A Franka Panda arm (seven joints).
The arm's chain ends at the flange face. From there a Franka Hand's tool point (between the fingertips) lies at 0.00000 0.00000 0.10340 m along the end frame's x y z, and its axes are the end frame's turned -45 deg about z.
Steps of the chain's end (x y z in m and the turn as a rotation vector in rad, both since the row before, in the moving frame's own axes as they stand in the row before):
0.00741 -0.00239 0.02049 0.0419 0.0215 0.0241
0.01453 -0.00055 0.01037 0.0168 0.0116 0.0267
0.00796 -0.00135 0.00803 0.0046 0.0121 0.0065
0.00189 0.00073 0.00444 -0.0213 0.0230 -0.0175
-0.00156 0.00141 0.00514 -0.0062 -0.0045 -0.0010
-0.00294 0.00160 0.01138 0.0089 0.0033 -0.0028
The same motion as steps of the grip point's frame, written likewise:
0.01158 0.00211 0.02038 0.0144 0.0448 0.0241
0.01274 0.00953 0.01035 0.0037 0.0201 0.0267
0.00780 0.00523 0.00802 -0.0053 0.0118 0.0065
0.00097 0.00509 0.00439 -0.0313 0.0012 -0.0175
-0.00288 0.00002 0.00514 -0.0012 -0.0076 -0.0010
-0.00232 -0.00136 0.01138 0.0040 0.0086 -0.0028

